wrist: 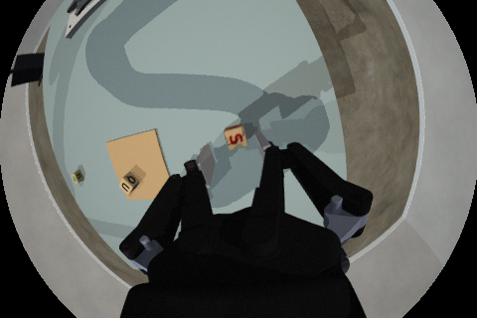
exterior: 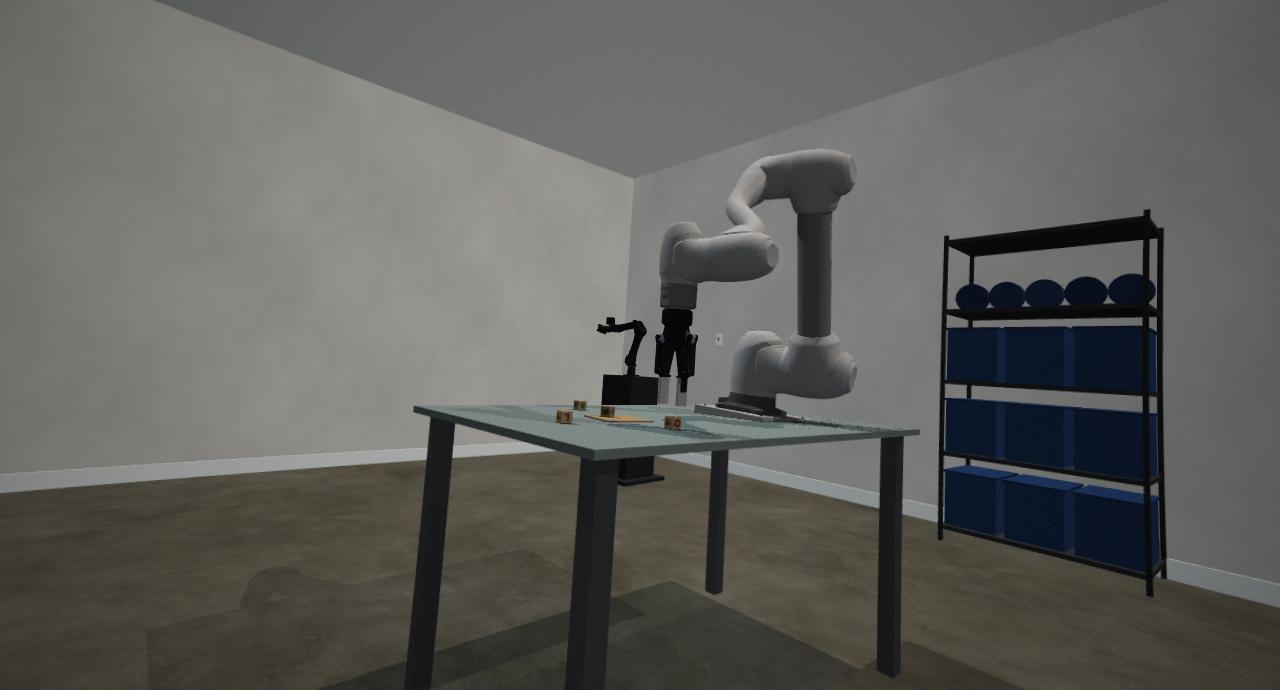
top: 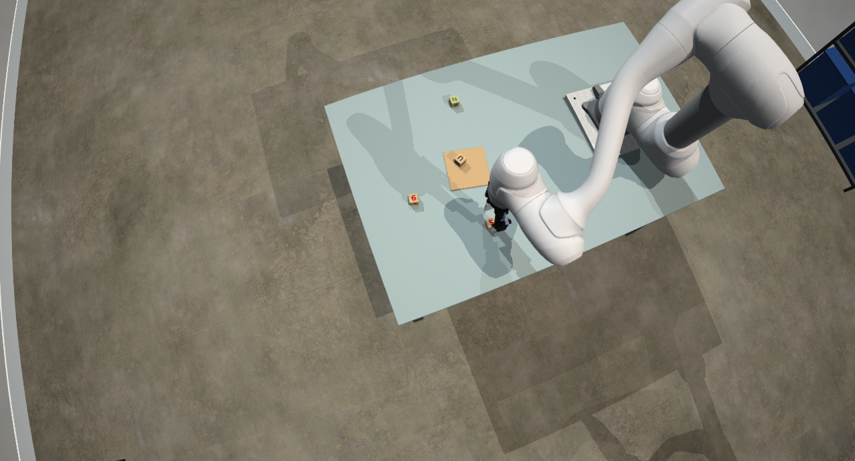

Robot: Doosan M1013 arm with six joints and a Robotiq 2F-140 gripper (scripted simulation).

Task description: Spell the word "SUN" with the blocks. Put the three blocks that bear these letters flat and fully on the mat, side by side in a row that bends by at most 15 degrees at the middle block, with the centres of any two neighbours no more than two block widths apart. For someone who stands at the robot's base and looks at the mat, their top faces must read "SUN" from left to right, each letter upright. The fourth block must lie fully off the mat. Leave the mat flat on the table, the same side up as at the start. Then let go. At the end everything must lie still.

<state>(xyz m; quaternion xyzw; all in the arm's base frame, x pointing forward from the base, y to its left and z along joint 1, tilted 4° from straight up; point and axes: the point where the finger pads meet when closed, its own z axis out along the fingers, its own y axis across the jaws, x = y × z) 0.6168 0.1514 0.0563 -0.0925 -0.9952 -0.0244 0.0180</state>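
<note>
Now: hand 70 mm above the S block. The rest, counted from my hand: N block (450 mm to the right, 100 mm behind, 70 mm below); then mat (200 mm to the right, 90 mm below, 30 mm behind); then 6 block (180 mm to the right, 180 mm ahead, 70 mm below).
</note>
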